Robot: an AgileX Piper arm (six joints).
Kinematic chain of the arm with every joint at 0, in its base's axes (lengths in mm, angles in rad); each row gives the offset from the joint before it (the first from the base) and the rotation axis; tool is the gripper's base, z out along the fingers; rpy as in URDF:
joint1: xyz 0 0 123 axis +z
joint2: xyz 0 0 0 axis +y
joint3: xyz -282.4 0 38.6 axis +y
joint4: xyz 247.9 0 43.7 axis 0.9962 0 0.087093
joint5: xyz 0 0 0 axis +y
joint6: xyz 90.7 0 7.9 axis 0.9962 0 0.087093
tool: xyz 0 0 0 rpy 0 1.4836 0
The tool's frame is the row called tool.
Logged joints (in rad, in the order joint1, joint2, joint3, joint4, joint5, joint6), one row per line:
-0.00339 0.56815 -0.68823 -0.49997 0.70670 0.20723
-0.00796 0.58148 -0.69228 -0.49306 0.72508 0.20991
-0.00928 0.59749 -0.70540 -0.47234 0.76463 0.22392
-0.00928 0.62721 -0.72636 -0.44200 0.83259 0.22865
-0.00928 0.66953 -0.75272 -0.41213 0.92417 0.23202
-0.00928 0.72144 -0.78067 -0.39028 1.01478 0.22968
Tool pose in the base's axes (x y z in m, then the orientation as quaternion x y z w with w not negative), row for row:
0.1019 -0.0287 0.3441 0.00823 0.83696 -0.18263 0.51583
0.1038 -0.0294 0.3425 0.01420 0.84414 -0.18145 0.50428
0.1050 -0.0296 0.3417 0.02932 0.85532 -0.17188 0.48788
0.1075 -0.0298 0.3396 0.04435 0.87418 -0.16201 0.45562
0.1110 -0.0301 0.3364 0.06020 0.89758 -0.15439 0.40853
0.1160 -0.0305 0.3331 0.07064 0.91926 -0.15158 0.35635
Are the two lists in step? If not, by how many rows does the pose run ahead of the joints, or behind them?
They are in step.
